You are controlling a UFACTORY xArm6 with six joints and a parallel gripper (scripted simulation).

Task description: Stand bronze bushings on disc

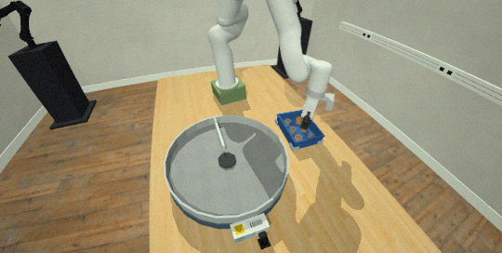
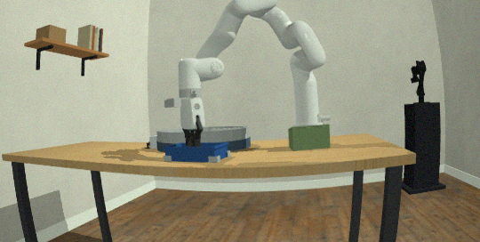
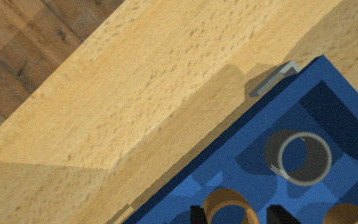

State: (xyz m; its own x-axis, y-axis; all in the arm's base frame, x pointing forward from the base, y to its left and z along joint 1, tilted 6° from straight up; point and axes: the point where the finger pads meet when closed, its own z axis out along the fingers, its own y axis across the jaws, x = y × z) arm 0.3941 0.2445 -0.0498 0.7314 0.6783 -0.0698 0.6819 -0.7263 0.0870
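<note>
The blue crate is 3 cm to the right of my hand and 3 cm below it. Also, from my hand: grey disc (39 cm to the right, 7 cm ahead).
</note>
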